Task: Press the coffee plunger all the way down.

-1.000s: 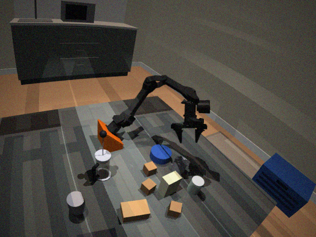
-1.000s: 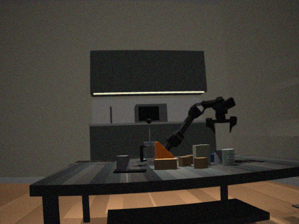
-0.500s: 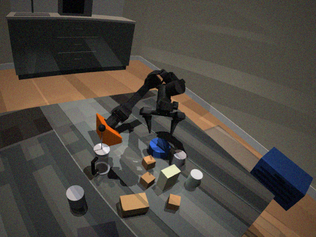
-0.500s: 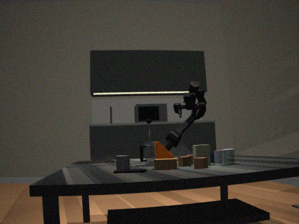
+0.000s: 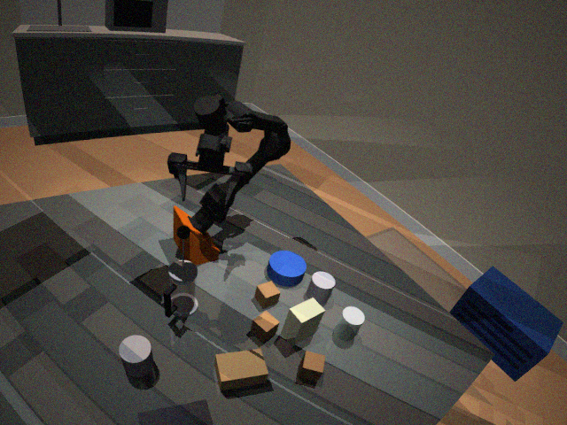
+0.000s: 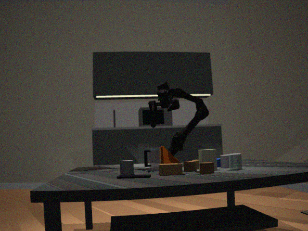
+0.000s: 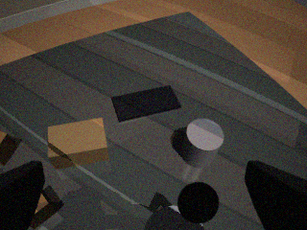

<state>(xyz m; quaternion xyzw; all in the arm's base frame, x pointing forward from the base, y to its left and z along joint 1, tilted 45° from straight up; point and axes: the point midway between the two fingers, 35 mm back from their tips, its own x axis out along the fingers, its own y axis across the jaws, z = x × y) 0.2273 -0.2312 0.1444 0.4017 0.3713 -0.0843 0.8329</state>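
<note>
Now: gripper tip 210 mm above the coffee press and 60 mm to the left of it. The rest, counted from my gripper tip: blue disc (320 mm below, 300 mm to the left, 20 mm behind); then pale block (290 mm below, 210 mm to the left, 190 mm ahead).
</note>
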